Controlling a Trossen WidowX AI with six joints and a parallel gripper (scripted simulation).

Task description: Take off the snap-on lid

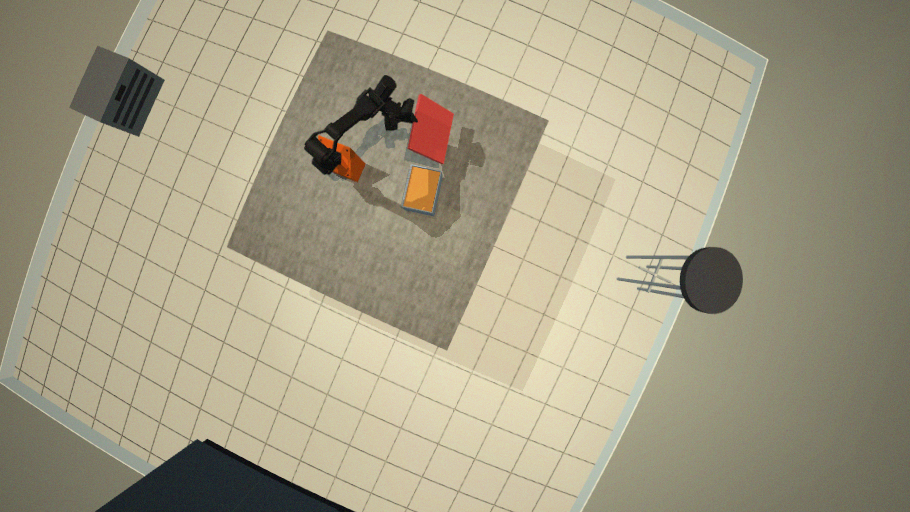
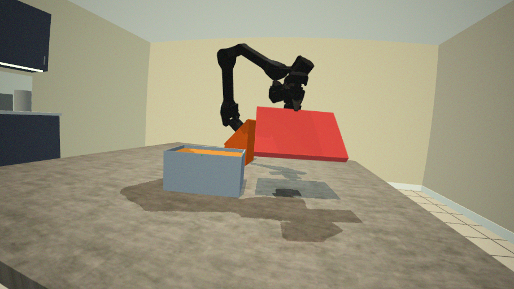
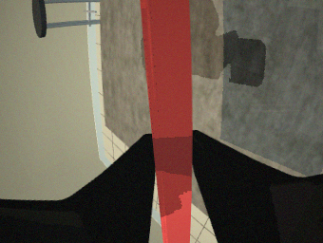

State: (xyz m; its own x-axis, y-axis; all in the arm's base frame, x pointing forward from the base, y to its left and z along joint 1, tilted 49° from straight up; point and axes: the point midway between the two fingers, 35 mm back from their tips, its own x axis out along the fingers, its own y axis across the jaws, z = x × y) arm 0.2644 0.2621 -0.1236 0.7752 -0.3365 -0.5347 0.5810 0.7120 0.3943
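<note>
My gripper tip is now 6 cm short of the red lid, 2 cm to the right of it and 5 cm above it. From my gripper tip the other things lie so: blue-grey storage box: 12 cm ahead, 23 cm to the right, 18 cm below.
</note>
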